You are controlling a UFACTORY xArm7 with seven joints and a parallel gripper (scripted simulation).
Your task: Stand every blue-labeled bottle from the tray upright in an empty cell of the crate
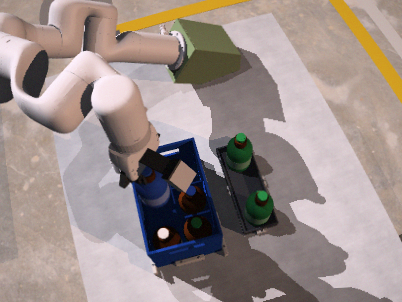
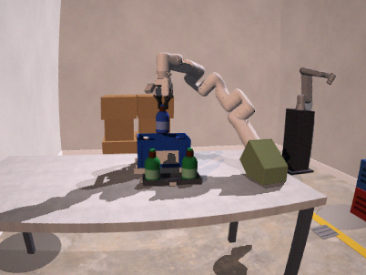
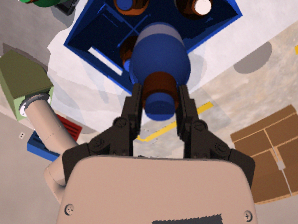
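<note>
Now: hand 70 mm above the blue-labeled bottle. Also, from my hand: black tray 320 mm below, 260 mm to the left; then blue crate 250 mm below, 40 mm to the left, 10 mm ahead.
</note>
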